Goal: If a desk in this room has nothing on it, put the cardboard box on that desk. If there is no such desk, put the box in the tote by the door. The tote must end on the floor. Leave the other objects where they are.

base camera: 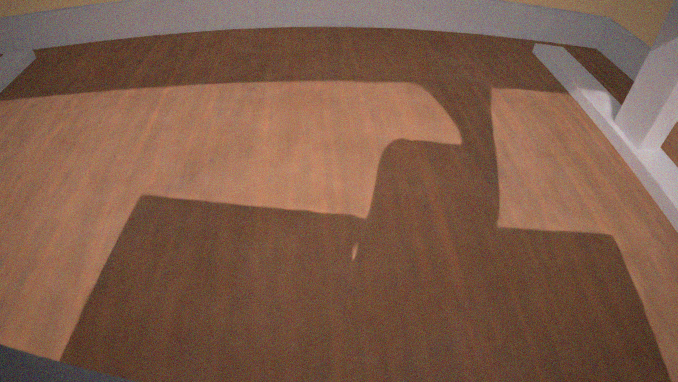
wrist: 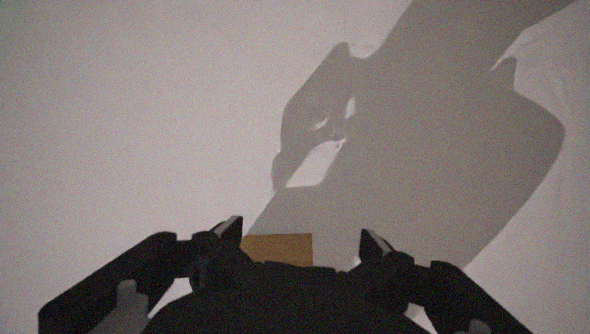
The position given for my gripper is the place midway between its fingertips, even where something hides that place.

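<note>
My gripper (wrist: 300, 235), cardboard box (wrist: 296, 249), white desk (wrist: 452, 137). White desk (base camera: 635, 129). Cardboard box out of frame in the base camera view.
</note>
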